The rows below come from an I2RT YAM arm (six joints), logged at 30 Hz.
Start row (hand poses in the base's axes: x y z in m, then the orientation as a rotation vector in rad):
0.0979, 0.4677, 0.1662, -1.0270, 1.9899, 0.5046
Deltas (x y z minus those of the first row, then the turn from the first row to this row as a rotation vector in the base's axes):
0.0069, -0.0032, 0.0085, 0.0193, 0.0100, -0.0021
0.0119, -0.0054, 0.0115, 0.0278, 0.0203, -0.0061
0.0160, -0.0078, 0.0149, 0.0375, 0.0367, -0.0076
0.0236, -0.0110, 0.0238, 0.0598, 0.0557, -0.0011
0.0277, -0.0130, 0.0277, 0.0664, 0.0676, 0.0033
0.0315, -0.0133, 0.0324, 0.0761, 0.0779, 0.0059
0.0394, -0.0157, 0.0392, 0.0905, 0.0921, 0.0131
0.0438, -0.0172, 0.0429, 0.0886, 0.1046, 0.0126
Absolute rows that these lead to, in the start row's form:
0.1048, 0.4645, 0.1747, -1.0123, 1.9910, 0.5278
0.1098, 0.4623, 0.1777, -1.0021, 1.9979, 0.5399
0.1139, 0.4599, 0.1811, -0.9933, 2.0084, 0.5583
0.1215, 0.4567, 0.1900, -0.9847, 2.0118, 0.5944
0.1256, 0.4547, 0.1939, -0.9841, 2.0172, 0.6104
0.1294, 0.4544, 0.1986, -0.9798, 2.0203, 0.6273
0.1373, 0.4520, 0.2054, -0.9770, 2.0225, 0.6536
0.1417, 0.4505, 0.2091, -0.9765, 2.0344, 0.6594

